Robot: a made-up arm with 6 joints.
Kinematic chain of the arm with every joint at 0, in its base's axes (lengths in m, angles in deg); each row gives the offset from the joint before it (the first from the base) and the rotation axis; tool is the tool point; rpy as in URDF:
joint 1: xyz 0 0 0.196 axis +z
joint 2: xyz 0 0 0 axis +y
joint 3: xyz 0.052 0 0.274 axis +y
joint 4: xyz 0.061 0 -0.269 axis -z
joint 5: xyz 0 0 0 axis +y
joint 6: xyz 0.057 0 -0.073 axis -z
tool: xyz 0 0 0 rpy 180 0 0
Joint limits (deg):
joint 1: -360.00..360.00
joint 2: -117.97..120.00
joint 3: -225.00..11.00
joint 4: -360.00..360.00
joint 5: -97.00..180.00
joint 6: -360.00..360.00
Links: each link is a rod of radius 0.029 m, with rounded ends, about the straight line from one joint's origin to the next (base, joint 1, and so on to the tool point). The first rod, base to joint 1, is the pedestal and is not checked.
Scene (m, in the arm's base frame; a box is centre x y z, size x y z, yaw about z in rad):
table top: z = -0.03
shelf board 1: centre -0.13 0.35 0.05 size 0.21 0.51 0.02 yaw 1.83
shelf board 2: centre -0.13 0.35 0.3 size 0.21 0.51 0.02 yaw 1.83
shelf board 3: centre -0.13 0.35 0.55 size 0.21 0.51 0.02 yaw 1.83
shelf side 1: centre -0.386 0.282 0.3 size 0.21 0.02 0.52 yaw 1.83
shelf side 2: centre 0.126 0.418 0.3 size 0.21 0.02 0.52 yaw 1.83
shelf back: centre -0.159 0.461 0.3 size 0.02 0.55 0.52 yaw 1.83
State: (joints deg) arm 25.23 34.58 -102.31 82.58 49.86 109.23
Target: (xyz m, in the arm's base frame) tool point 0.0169 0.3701 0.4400
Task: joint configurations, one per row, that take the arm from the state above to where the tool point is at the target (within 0.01 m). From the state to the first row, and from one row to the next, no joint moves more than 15 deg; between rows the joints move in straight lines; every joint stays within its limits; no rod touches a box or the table.
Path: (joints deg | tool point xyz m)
1: 30.25 21.48 -92.14 80.04 54.21 109.23 | 0.4235 0.2765 0.3667
2: 35.26 8.39 -81.97 77.50 58.57 109.23 | 0.3473 0.2845 0.4107
3: 40.28 -4.71 -71.80 74.96 62.92 109.23 | 0.2689 0.2773 0.4405
4: 45.30 -17.81 -61.62 72.42 67.27 109.23 | 0.1931 0.2566 0.4551
5: 50.32 -30.90 -51.45 69.88 71.63 109.23 | 0.1243 0.2253 0.4547
6: 55.33 -44.00 -41.28 67.34 75.98 109.23 | 0.0654 0.1871 0.4400
7: 63.32 -31.52 -50.76 70.60 75.07 109.23 | 0.0636 0.2440 0.4528
8: 71.31 -19.04 -60.23 73.86 74.16 109.23 | 0.0483 0.3067 0.4530
9: 79.30 -6.55 -69.71 77.12 73.25 109.23 | 0.0169 0.3701 0.4400

